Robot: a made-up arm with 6 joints.
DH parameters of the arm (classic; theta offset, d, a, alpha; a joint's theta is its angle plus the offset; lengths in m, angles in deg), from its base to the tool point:
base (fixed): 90 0.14 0 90
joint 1: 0 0.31 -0.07 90
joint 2: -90 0 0.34 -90
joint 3: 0 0.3 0.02 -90
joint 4: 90 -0.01 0.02 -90
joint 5: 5.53 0 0.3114 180
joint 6: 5.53 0.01 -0.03 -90
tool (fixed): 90 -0.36 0 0
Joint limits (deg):
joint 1: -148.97..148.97
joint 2: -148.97..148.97
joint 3: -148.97..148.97
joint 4: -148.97..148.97
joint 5: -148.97..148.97
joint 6: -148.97..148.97
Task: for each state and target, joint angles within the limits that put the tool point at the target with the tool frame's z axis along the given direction. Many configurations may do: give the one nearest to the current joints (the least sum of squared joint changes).
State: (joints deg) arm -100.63 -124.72 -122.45 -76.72 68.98 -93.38
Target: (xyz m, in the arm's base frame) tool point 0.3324 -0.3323 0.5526 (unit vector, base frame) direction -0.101 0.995 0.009
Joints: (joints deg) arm -60.22 -148.97 -122.69 -123.62 114.55 -106.64
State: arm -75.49 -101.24 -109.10 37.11 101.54 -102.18
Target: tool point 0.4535 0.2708 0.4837 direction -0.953 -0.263 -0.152
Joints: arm -104.46 -138.78 -117.98 51.75 100.98 -128.09
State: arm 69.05 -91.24 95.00 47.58 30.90 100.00
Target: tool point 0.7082 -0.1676 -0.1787 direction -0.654 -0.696 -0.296
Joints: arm 42.50 -108.50 93.75 14.62 27.86 146.82
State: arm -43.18 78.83 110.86 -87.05 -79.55 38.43
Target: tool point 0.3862 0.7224 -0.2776 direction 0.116 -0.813 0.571
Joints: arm -59.80 46.80 51.86 -124.29 -63.39 7.75
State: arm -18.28 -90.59 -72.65 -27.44 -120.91 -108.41
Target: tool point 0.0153 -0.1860 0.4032 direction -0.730 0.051 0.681
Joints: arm -62.98 -86.82 -84.87 -23.14 -148.22 -98.95
